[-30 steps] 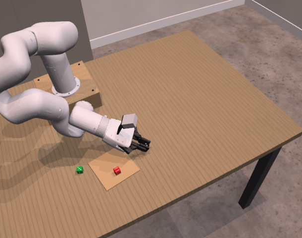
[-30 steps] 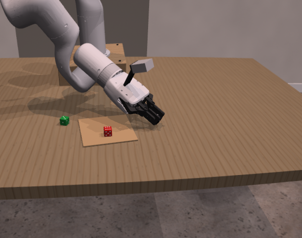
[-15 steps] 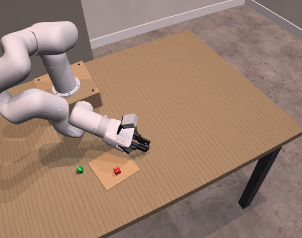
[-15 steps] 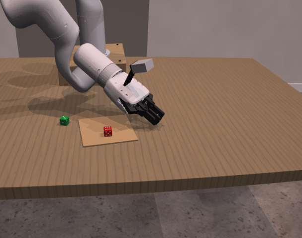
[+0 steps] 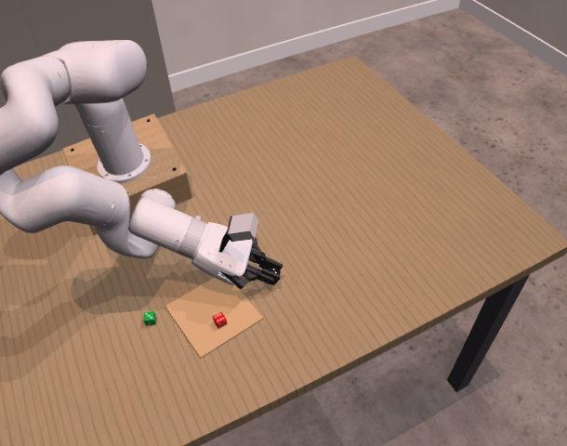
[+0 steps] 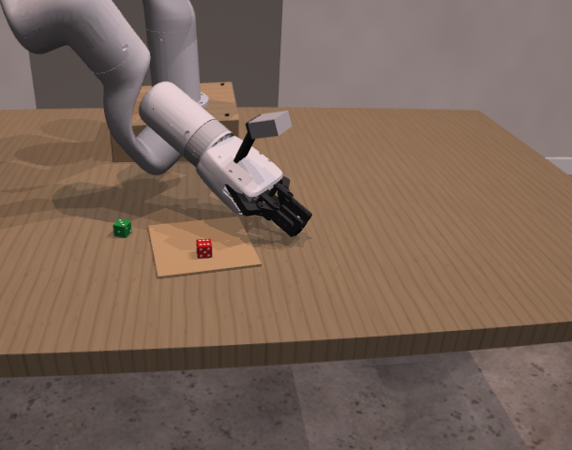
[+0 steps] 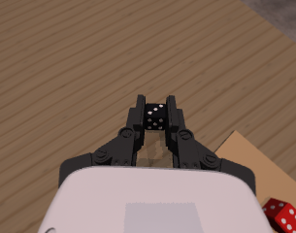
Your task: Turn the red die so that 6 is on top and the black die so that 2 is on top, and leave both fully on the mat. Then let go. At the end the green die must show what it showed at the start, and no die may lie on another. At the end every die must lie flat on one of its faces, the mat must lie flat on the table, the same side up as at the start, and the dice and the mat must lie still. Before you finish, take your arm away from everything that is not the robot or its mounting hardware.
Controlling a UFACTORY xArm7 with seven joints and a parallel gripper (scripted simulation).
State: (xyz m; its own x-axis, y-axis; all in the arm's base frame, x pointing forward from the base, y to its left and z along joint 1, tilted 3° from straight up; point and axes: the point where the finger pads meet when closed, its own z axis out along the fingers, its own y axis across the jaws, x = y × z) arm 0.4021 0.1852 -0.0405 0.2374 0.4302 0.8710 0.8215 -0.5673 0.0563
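My gripper is now 1 cm to the right of the black die and 1 cm above it. Also, from my hand: red die 5 cm ahead, 13 cm to the right, 2 cm below; tan mat 2 cm ahead, 13 cm to the right, 3 cm below; green die 2 cm behind, 25 cm to the right, 3 cm below.
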